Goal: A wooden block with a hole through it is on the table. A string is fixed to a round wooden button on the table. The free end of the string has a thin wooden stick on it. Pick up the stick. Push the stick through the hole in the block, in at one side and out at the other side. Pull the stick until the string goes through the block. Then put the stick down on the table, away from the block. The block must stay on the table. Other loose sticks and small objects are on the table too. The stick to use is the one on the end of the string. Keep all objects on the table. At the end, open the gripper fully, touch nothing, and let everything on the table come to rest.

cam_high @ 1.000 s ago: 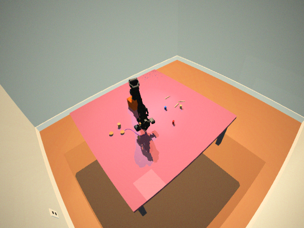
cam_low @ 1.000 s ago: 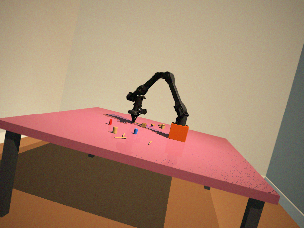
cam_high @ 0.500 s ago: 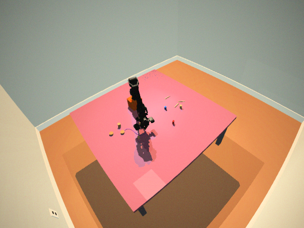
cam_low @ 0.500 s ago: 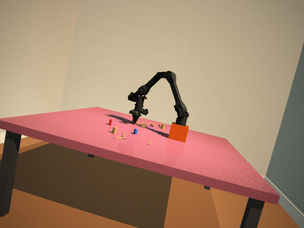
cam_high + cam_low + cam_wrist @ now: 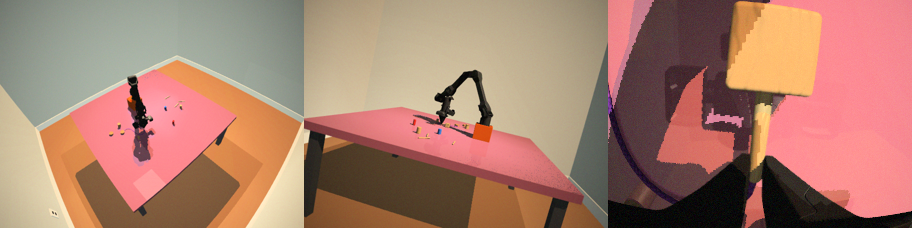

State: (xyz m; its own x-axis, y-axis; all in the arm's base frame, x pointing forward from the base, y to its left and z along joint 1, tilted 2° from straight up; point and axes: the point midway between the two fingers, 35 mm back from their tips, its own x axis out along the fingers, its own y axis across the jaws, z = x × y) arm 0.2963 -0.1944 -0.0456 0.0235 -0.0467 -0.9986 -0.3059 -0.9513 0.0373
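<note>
Now: the thin wooden stick 10 mm behind my gripper tip. The rest, counted from my gripper tip: round wooden button: 160 mm to the right, 130 mm behind, 10 mm below; red peg: 220 mm to the left, 180 mm ahead; wooden block: 50 mm behind, 20 mm to the left.
</note>
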